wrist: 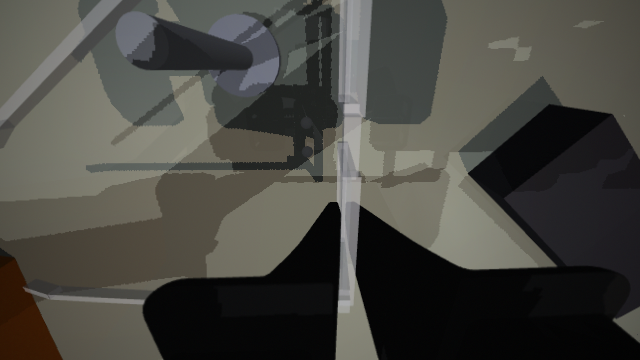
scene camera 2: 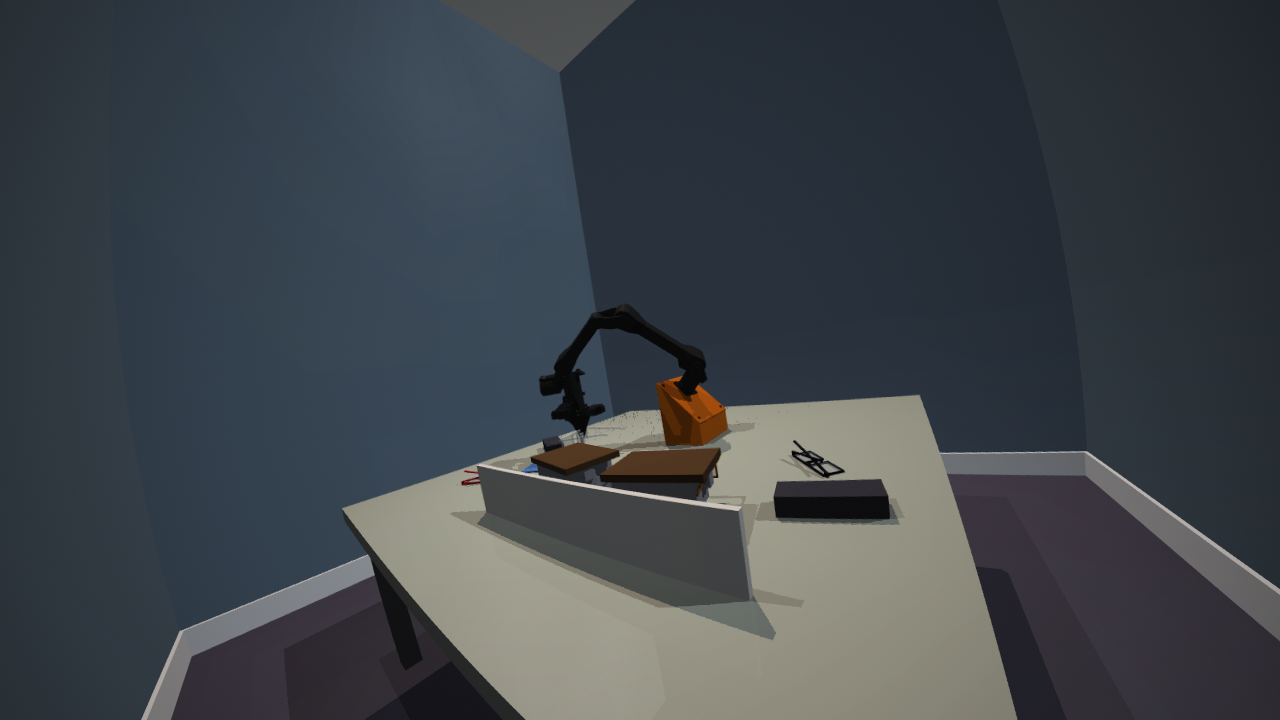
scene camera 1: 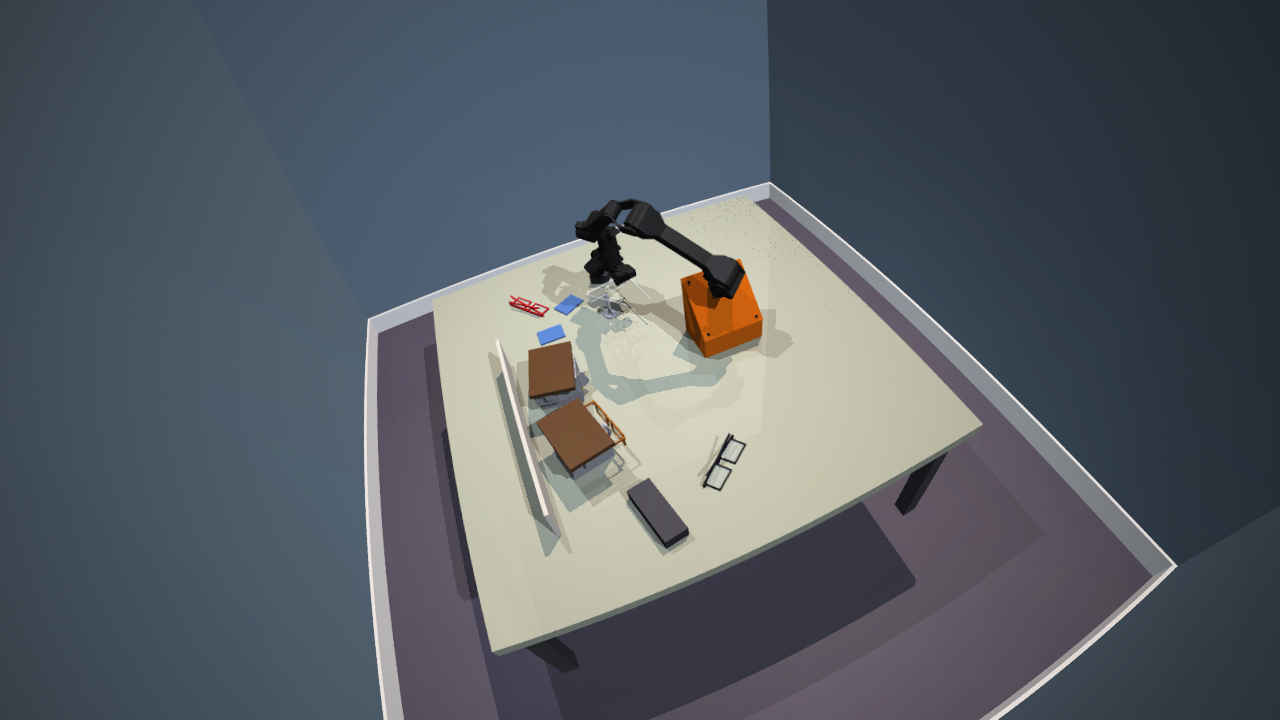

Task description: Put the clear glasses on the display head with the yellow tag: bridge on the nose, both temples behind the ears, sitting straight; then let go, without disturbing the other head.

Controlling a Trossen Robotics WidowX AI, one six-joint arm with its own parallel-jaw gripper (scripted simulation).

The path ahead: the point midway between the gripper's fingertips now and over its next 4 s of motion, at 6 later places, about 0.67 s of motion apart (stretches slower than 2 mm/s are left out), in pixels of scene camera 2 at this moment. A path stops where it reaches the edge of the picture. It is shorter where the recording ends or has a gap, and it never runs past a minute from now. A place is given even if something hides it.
My gripper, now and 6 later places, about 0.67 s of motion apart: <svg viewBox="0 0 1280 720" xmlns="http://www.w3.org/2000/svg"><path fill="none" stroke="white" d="M582 437L581 435L582 434L583 433L583 433L578 418L571 407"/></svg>
